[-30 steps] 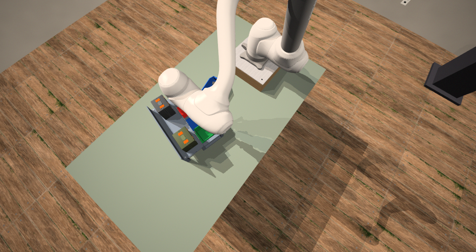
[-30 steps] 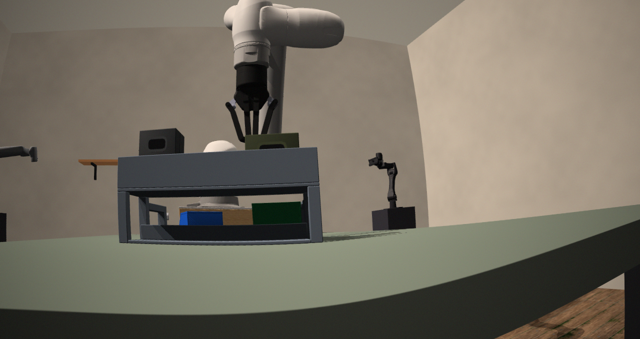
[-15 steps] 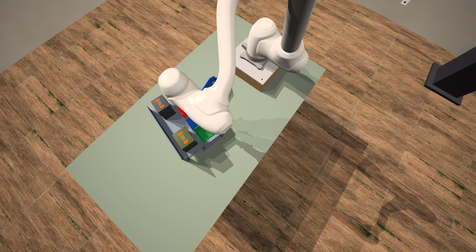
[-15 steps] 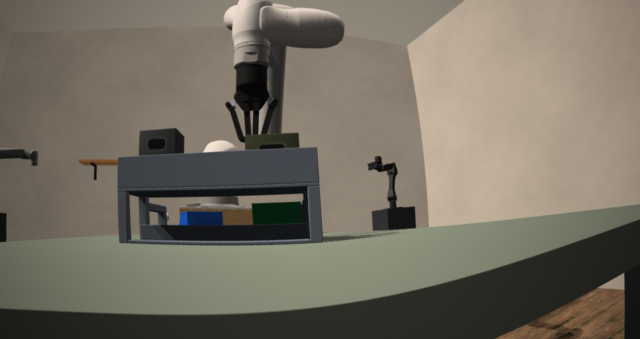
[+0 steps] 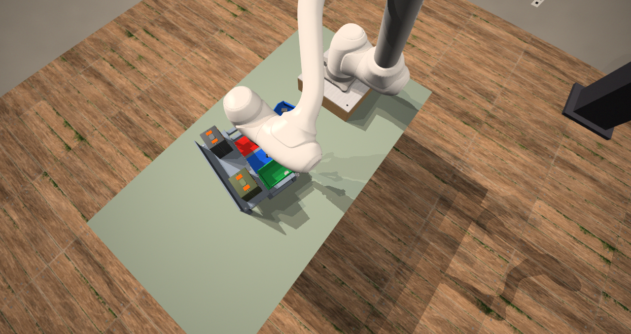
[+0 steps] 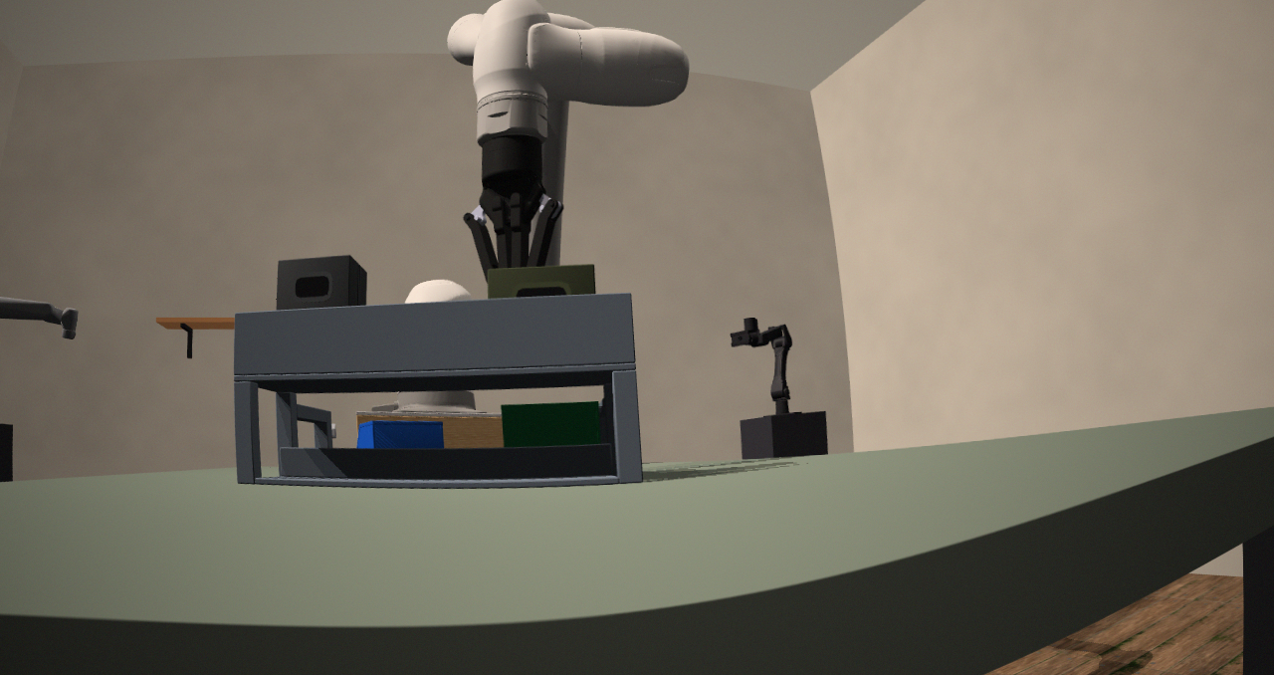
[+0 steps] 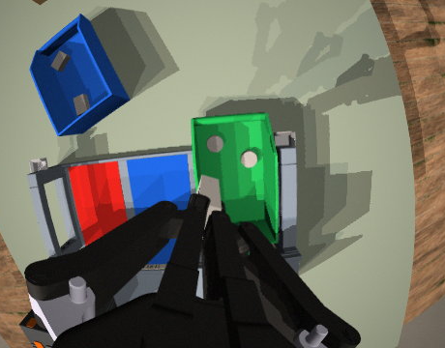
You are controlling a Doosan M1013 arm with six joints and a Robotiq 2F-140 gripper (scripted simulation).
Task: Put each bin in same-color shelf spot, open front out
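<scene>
The green bin is 14 cm below my hand, 3 cm to the left of it and 2 cm ahead of it. Round my hand: black box 23 cm to the right, 11 cm ahead, 3 cm below; olive box 17 cm ahead, 4 cm below, 1 cm to the right; blue bin 21 cm behind, 15 cm below, 14 cm to the right.
</scene>
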